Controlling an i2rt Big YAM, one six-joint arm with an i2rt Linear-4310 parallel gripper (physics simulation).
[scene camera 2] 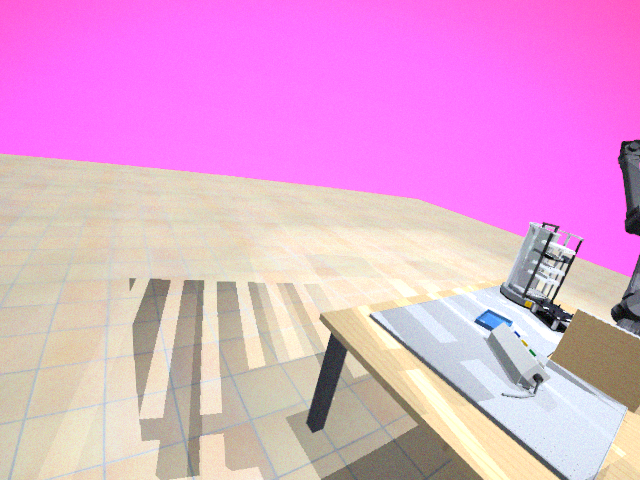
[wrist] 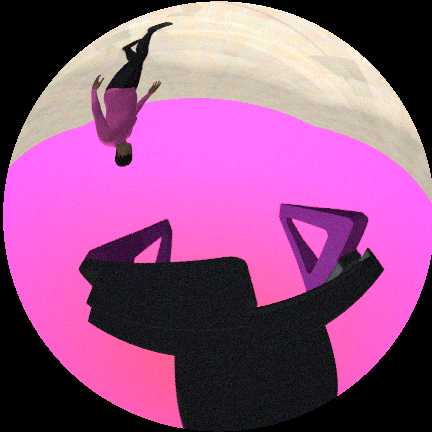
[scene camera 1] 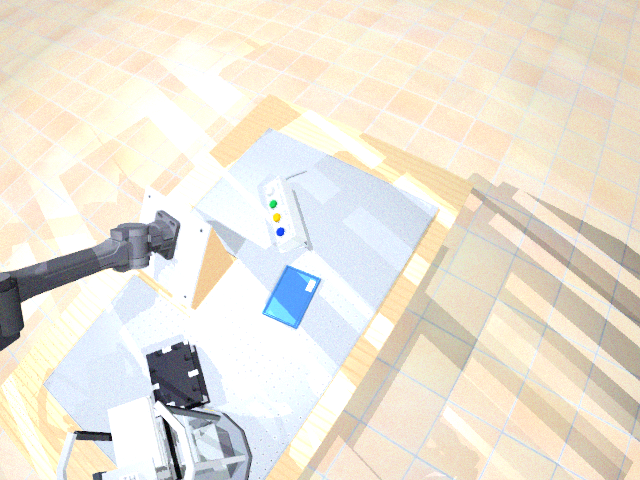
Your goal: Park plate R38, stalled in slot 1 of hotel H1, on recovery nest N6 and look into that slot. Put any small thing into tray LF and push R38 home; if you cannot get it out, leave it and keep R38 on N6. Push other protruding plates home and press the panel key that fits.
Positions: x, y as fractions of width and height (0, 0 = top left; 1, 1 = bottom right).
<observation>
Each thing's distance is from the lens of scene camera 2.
slotted rack (scene camera 2: 0.81, 0.60): 168 cm
white button box (scene camera 2: 0.81, 0.76): 105 cm
The marked spots on the slotted rack and the white button box are 69 cm apart.
</observation>
